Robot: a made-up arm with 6 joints. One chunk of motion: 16 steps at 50 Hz.
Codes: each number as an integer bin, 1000 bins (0 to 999) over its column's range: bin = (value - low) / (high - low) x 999, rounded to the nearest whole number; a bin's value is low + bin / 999 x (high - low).
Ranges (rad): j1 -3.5..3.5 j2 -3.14..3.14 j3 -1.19..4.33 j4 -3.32..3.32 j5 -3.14..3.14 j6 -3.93..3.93
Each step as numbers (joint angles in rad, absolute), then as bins.
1 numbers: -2.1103 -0.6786 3.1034 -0.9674 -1.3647 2.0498
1 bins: 198 392 777 354 282 760
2 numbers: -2.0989 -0.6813 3.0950 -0.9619 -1.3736 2.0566
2 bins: 200 391 775 355 281 761
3 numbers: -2.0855 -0.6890 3.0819 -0.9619 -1.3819 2.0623
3 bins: 202 390 773 355 280 762
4 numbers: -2.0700 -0.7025 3.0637 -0.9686 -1.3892 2.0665
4 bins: 204 388 770 354 279 762
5 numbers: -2.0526 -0.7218 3.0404 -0.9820 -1.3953 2.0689
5 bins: 207 385 766 352 278 762
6 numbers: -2.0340 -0.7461 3.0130 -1.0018 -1.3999 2.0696
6 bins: 209 381 761 349 277 763
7 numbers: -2.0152 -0.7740 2.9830 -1.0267 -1.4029 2.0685
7 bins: 212 376 755 345 276 762
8 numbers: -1.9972 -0.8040 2.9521 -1.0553 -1.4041 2.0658
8 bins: 214 372 750 341 276 762
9 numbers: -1.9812 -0.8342 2.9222 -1.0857 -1.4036 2.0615
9 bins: 217 367 744 336 276 762
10 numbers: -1.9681 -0.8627 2.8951 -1.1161 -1.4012 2.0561
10 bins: 219 362 739 332 277 761
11 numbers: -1.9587 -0.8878 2.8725 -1.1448 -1.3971 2.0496
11 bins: 220 358 735 327 277 760
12 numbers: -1.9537 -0.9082 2.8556 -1.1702 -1.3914 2.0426
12 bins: 221 355 732 323 278 759
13 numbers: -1.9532 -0.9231 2.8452 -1.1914 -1.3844 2.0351
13 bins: 221 353 730 320 279 758
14 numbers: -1.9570 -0.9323 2.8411 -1.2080 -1.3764 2.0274
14 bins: 220 351 730 318 281 757
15 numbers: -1.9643 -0.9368 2.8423 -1.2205 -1.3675 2.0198
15 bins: 219 350 730 316 282 756
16 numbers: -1.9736 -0.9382 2.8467 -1.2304 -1.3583 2.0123
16 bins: 218 350 731 314 283 755
